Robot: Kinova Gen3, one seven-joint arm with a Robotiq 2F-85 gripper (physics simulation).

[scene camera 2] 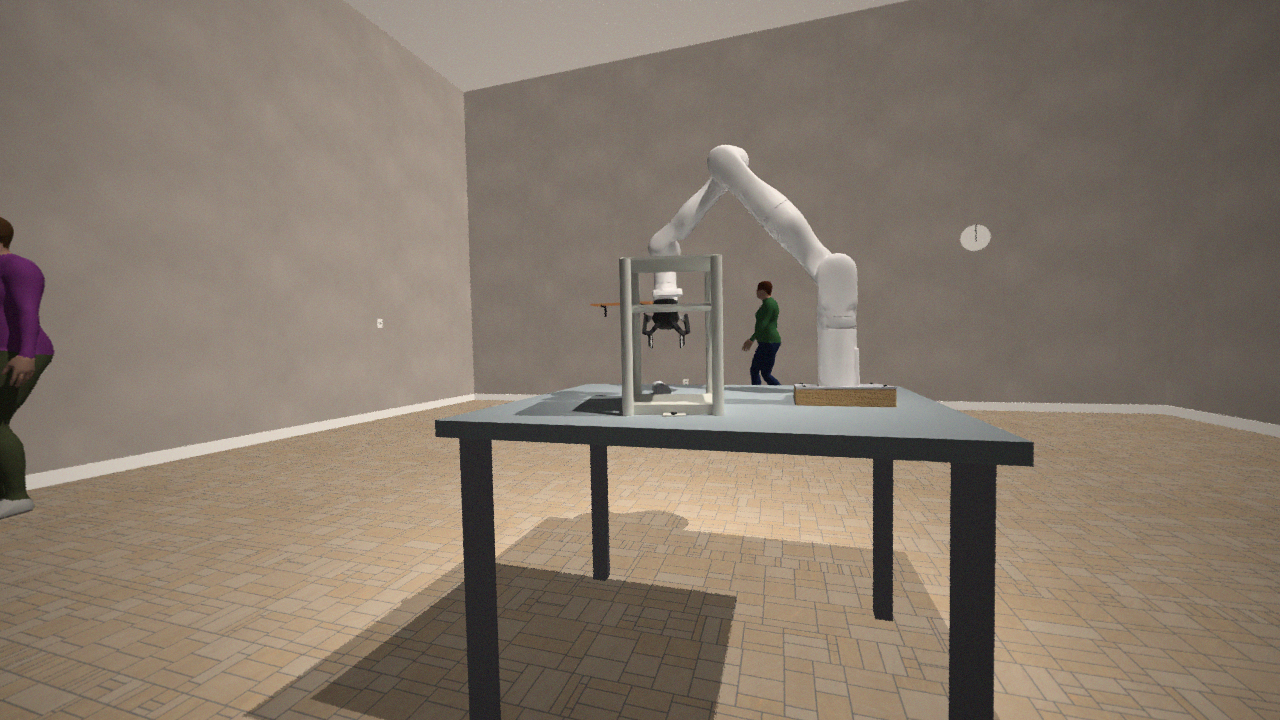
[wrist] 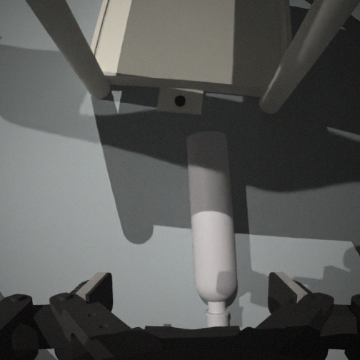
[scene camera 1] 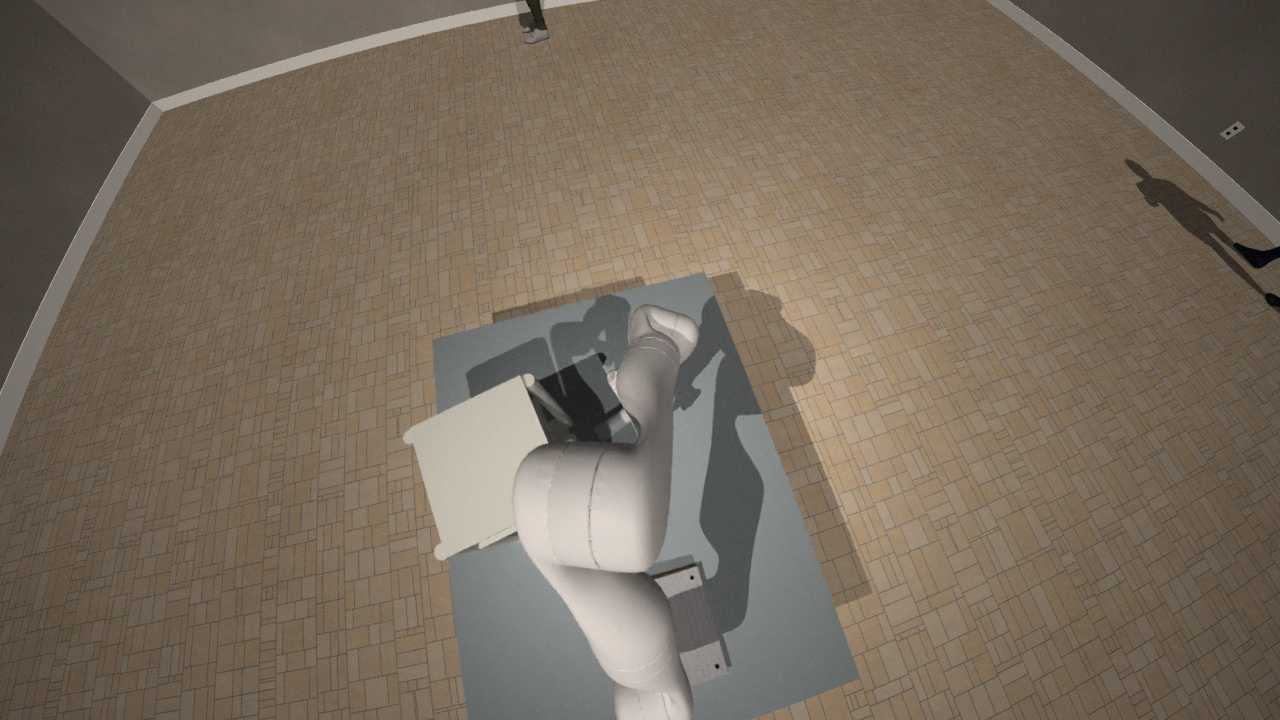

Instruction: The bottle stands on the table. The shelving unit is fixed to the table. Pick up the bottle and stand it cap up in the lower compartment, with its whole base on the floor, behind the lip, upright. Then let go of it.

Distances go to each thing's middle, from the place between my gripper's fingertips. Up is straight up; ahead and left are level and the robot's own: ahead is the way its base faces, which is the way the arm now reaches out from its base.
Labels:
The pale grey bottle (wrist: 212, 230) is 10 mm ahead of my hand, 40 mm to the left of it and 120 mm below it. Also, from my hand: off-white shelving unit (scene camera 1: 469, 455): 70 mm behind, 290 mm to the left, 30 mm above.

